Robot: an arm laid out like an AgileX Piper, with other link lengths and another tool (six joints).
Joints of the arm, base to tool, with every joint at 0 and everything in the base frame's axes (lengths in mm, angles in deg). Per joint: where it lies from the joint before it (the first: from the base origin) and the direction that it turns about. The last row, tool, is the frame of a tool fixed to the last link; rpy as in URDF.
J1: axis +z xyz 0 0 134.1
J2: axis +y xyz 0 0 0
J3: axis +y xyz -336.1 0 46
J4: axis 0.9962 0 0.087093 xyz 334.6 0 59
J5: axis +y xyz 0 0 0
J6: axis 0.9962 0 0.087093 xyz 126.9 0 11.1
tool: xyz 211.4 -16 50.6 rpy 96.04 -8.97 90.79
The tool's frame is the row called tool.
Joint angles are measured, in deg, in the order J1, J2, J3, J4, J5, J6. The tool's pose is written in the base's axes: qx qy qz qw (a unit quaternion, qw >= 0); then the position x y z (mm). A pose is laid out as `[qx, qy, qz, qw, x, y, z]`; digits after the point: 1 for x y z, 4 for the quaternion.
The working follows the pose.
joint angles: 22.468 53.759 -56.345 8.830 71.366 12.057
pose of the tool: [-0.6821, -0.7096, -0.1702, 0.0474, 309.9, 156.7, 211.9]
Where each joint sits with the arm in this pose, in the base's axes (m; each line is computed from the numbers above, not from the rounded line before):
J1: 0.0000 0.0000 0.1341
J2: 0.0000 0.0000 0.1341
J3: -0.1493 -0.0618 0.4324
J4: 0.1571 0.0650 0.5064
J5: 0.1571 0.0650 0.5064
J6: 0.2018 0.1035 0.3935
the tool: 0.3099 0.1567 0.2119

